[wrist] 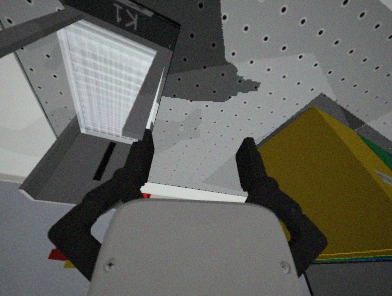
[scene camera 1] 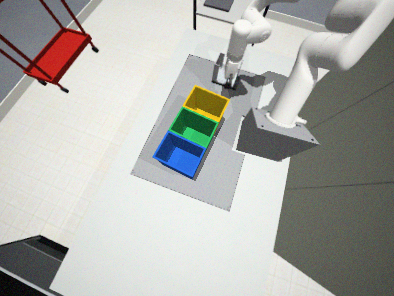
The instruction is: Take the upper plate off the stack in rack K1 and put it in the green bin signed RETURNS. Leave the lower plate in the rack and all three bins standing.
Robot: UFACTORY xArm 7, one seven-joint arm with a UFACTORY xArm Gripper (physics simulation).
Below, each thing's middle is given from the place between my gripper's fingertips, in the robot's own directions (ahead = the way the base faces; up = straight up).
The yellow bin point(scene camera 1: 202, 101) is 220 mm to the left of my hand, 60 mm ahead of it and 10 mm below it. Round my hand: green bin point(scene camera 1: 188, 124) (350 mm to the left, 80 mm ahead, 10 mm below); then blue bin point(scene camera 1: 175, 152) (480 mm to the left, 100 mm ahead, 10 mm below).
